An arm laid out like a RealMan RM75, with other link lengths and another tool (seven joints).
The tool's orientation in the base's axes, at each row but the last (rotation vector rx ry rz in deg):
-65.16 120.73 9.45
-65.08 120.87 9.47
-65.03 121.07 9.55
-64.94 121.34 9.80
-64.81 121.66 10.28
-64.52 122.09 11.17
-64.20 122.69 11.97
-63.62 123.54 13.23
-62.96 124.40 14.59
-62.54 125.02 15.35
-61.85 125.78 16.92
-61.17 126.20 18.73
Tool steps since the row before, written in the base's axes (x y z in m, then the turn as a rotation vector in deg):
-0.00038 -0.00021 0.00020 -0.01 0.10 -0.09
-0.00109 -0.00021 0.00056 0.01 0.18 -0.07
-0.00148 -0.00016 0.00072 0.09 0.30 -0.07
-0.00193 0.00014 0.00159 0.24 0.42 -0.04
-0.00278 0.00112 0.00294 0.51 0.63 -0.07
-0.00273 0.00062 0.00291 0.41 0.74 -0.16
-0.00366 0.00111 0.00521 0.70 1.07 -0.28
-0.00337 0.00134 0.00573 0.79 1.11 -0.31
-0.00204 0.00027 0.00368 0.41 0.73 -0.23
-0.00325 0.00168 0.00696 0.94 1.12 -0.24
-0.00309 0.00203 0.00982 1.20 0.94 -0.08
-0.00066 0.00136 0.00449 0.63 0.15 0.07
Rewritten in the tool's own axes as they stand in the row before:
0.00014 0.00012 -0.00044 -0.01 0.09 0.10
0.00016 0.00059 -0.00108 -0.08 0.12 0.13
0.00016 0.00089 -0.00138 -0.19 0.13 0.23
-0.00043 0.00124 -0.00213 -0.34 0.08 0.33
-0.00165 0.00224 -0.00315 -0.56 0.00 0.59
-0.00129 0.00195 -0.00329 -0.54 0.16 0.65
-0.00272 0.00262 -0.00524 -0.79 0.16 1.03
-0.00326 0.00258 -0.00536 -0.83 0.12 1.12
-0.00173 0.00128 -0.00363 -0.48 0.17 0.70
-0.00421 0.00279 -0.00602 -0.95 0.01 1.14
-0.00631 0.00283 -0.00789 -1.06 -0.32 1.06
-0.00348 0.00111 -0.00302 -0.42 -0.39 0.30

